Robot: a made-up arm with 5 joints.
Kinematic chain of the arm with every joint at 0, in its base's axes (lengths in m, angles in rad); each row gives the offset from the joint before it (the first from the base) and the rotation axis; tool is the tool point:
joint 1: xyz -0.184 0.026 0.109 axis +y
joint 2: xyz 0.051 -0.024 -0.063 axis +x
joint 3: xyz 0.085 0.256 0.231 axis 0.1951 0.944 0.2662
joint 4: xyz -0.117 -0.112 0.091 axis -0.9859 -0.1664 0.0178
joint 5: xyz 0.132 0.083 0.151 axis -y
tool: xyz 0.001 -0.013 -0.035
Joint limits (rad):
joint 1: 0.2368..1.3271
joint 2: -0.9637..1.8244
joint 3: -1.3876..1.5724
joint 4: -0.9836..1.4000
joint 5: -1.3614..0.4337
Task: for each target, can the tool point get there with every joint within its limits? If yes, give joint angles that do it. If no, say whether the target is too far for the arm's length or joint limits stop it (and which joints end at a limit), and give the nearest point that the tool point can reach.
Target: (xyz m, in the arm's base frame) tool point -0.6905 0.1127 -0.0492
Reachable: no: joint limits stop it (at a limit: joint 1, joint 2, joint 3, joint 5) | nearest point -0.3798 0.3717 -0.0264 | short by 0.405 m
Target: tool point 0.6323 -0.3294 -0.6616
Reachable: no: too far | nearest point 0.1693 -0.1660 -0.1668 | short by 0.697 m
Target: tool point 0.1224 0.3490 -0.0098
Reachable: yes | joints 0.8989 -0.3515 1.0370 0.4068 -0.4250
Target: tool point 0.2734 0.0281 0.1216
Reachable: yes | joints 0.7576 0.5276 1.1487 0.0812 -0.6502
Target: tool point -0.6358 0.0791 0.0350
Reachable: no: joint limits stop it (at a limit: joint 1, joint 2, joint 3, joint 5) | nearest point -0.3877 0.3804 -0.0109 | short by 0.393 m
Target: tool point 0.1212 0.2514 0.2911
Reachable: yes | joints 0.9947 0.0912 -0.5636 0.3199 -1.1869
